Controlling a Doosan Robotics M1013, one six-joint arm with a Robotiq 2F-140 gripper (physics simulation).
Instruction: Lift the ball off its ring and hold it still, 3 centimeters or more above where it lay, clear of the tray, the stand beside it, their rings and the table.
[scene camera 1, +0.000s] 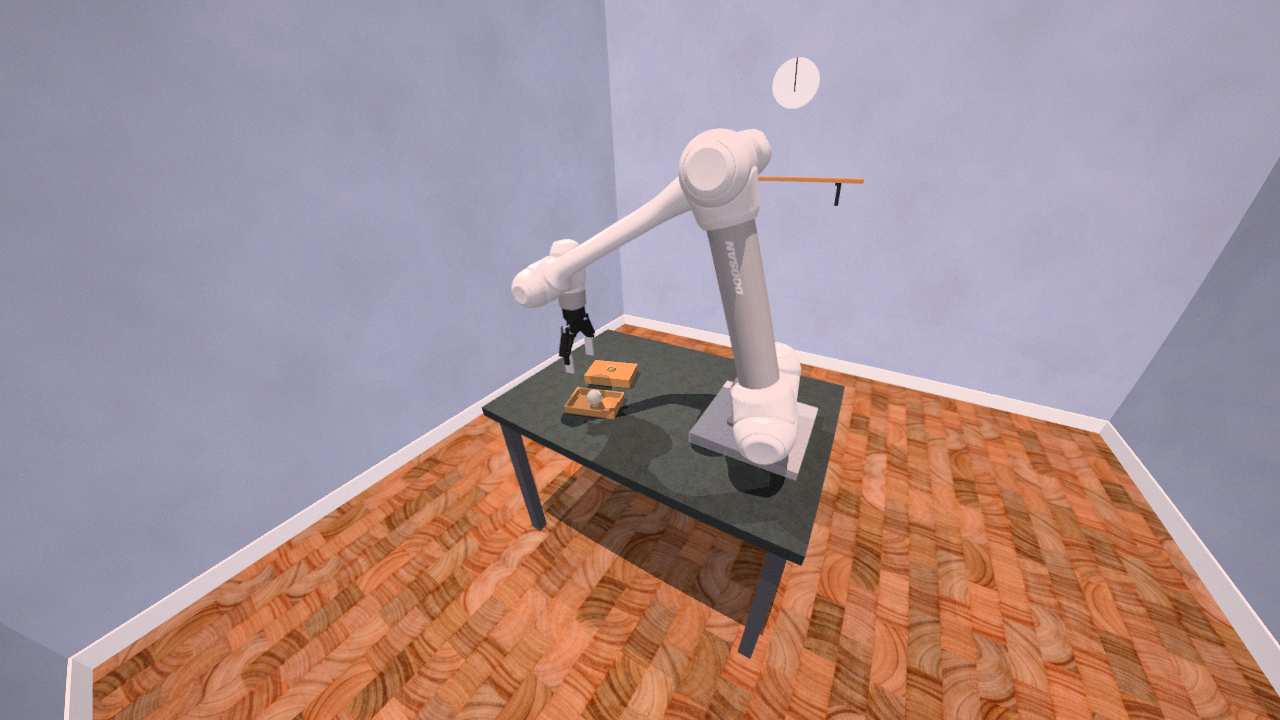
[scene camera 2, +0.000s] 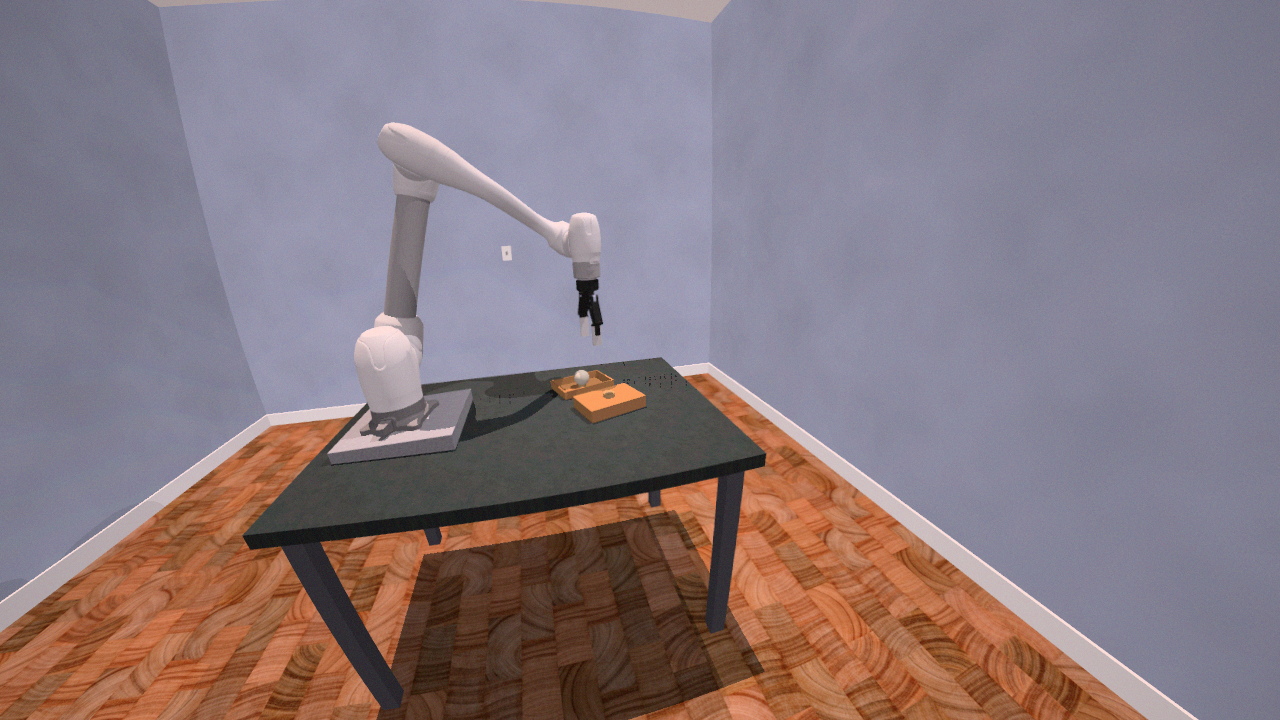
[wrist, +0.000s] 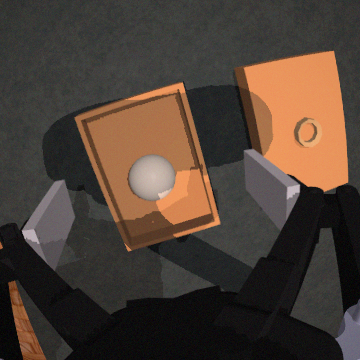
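Observation:
The pale grey ball (scene camera 1: 595, 396) (scene camera 2: 581, 377) (wrist: 152, 177) sits inside the orange open tray (scene camera 1: 590, 413) (scene camera 2: 565, 394) (wrist: 131, 103); the ring under it is hidden. The orange stand (scene camera 1: 597, 368) (scene camera 2: 608, 408) (wrist: 300, 90) is a flat block beside the tray, with a small pale ring (wrist: 298, 134) on top. My gripper (scene camera 1: 580, 357) (scene camera 2: 590, 334) (wrist: 156, 184) is open and empty, pointing down, well above the tray and stand. In the wrist view the ball shows between the two finger pads, slightly toward the top of the picture, and the right pad overlaps the stand's near edge.
The dark table (scene camera 1: 662, 358) (scene camera 2: 537, 465) (wrist: 50, 40) bears the tray, the stand and the arm's grey base plate (scene camera 1: 711, 429) (scene camera 2: 402, 445). The tray and stand lie close together, toward the table end away from the base. A shelf (scene camera 1: 814, 180) is on the wall.

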